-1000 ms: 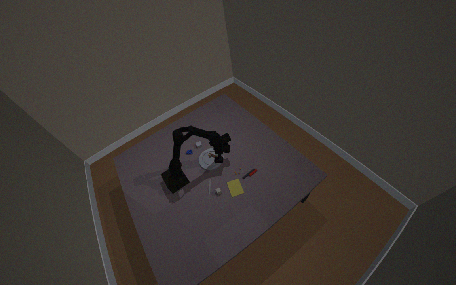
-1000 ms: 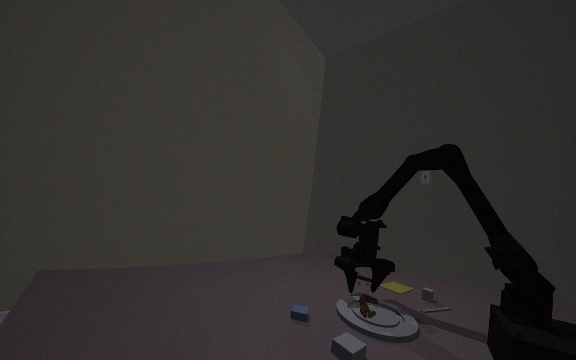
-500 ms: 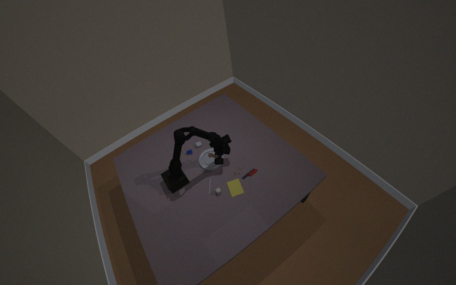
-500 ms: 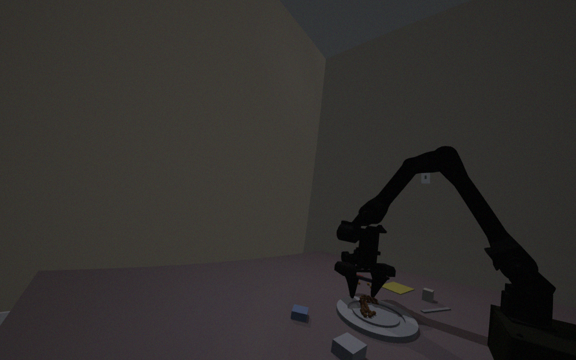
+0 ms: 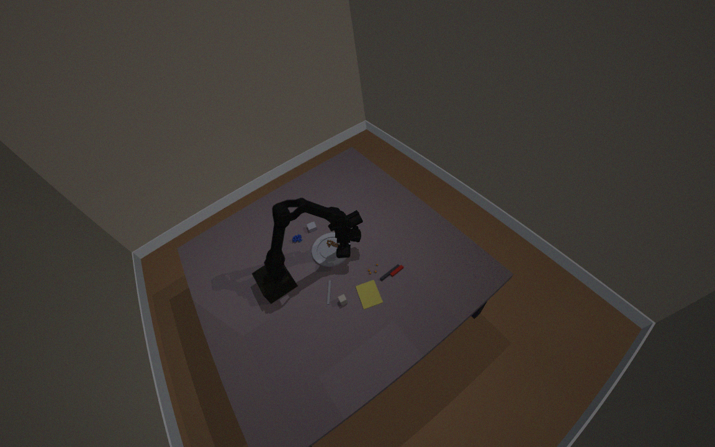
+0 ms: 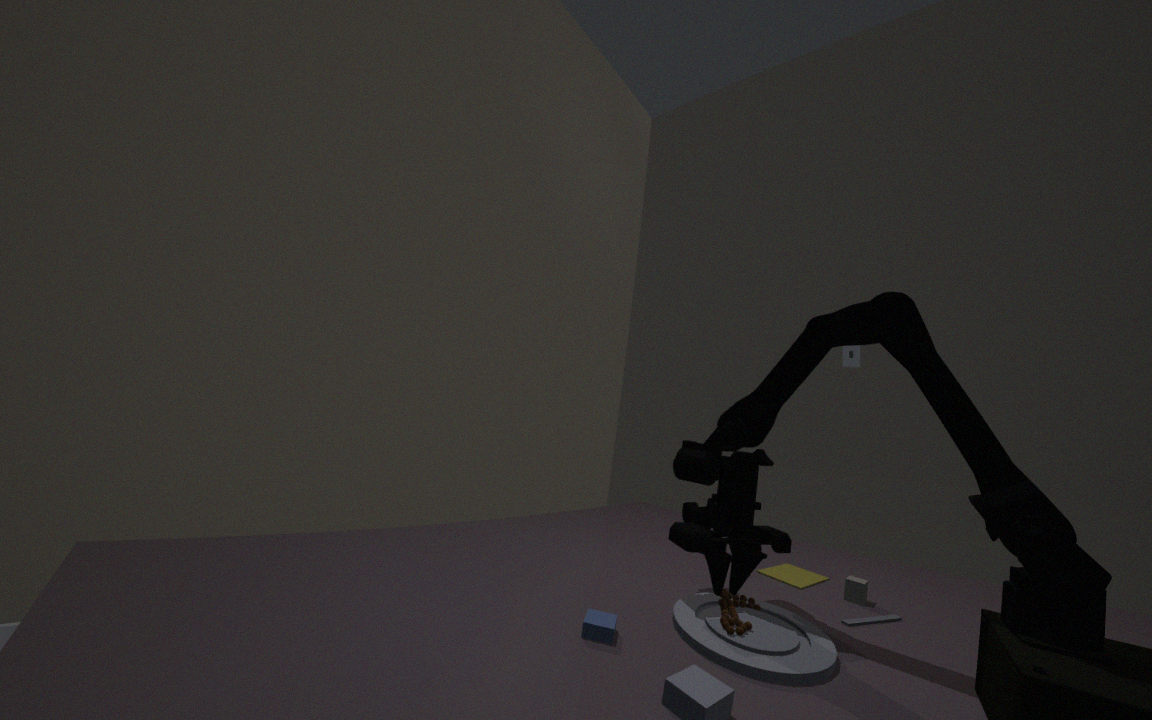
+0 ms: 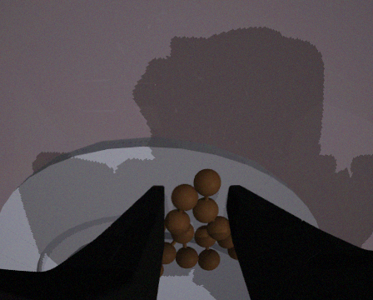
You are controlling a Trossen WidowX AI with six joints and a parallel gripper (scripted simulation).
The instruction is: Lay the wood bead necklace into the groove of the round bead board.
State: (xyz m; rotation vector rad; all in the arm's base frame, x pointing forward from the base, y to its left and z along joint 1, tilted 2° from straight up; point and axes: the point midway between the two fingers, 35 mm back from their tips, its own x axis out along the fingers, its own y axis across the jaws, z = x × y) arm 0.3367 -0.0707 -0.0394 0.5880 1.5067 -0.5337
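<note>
My gripper tip is now 70 mm to the right of the round bead board, 50 mm past it and 10 mm above it. From my gripper tip the other things lie so: grey block 250 mm to the left, 40 mm behind; then blue block 210 mm to the left, 90 mm ahead, 10 mm below; then thin stick 200 mm behind, 110 mm to the right, 10 mm below.
</note>
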